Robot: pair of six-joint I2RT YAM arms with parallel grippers.
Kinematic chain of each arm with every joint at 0, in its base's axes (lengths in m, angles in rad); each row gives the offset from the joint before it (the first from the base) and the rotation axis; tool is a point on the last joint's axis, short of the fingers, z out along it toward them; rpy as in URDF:
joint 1: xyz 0 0 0.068 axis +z
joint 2: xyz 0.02 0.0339 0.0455 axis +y
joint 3: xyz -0.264 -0.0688 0 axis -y
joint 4: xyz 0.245 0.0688 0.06 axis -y
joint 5: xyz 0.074 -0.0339 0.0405 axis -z
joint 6: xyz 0.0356 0 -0.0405 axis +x
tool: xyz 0 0 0 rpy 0 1.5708 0
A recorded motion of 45 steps. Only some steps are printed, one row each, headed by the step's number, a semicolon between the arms.
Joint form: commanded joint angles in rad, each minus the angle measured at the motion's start. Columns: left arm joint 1, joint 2, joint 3, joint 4, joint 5, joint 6; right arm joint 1, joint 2, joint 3, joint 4, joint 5, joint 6.
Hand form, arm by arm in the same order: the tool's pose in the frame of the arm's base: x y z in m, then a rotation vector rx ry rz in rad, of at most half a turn. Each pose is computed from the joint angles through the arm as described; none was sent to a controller.
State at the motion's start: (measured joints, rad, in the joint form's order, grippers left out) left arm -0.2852 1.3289 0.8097 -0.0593 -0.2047 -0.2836; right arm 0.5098 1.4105 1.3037 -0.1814 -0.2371 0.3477
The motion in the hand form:
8: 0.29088 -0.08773 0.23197 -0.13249 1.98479 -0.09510; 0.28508 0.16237 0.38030 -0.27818 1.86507 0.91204
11: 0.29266 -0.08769 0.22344 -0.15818 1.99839 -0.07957; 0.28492 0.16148 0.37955 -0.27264 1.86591 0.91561
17: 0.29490 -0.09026 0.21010 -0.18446 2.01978 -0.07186; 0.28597 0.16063 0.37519 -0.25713 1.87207 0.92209
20: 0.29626 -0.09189 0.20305 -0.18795 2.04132 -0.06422; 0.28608 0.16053 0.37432 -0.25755 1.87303 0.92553
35: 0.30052 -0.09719 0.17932 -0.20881 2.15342 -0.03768; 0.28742 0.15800 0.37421 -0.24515 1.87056 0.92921
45: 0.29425 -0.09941 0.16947 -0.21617 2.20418 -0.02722; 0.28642 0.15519 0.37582 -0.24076 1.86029 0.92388
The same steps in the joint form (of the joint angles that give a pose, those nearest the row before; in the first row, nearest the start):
8: -0.0414 0.0599 -0.0491 0.2508 -0.0867 0.0101; -0.0243 -0.0208 -0.0289 0.0683 -0.0642 0.0818
11: -0.0416 0.0833 -0.0592 0.2646 -0.1061 -0.0065; -0.0266 -0.0234 -0.0342 0.0717 -0.0660 0.0870
17: -0.0491 0.1226 -0.0733 0.2897 -0.1245 -0.0330; -0.0305 -0.0231 -0.0504 0.0858 -0.0666 0.1002
20: -0.0532 0.1453 -0.0749 0.2895 -0.1297 -0.0410; -0.0313 -0.0231 -0.0537 0.0887 -0.0700 0.1017
35: -0.0652 0.2250 -0.0580 0.2274 -0.1358 -0.0866; -0.0404 -0.0237 -0.0566 0.0952 -0.0743 0.1098
45: -0.0795 0.2320 -0.0747 0.1932 -0.1413 -0.1127; -0.0466 -0.0328 -0.0612 0.0999 -0.0728 0.1079

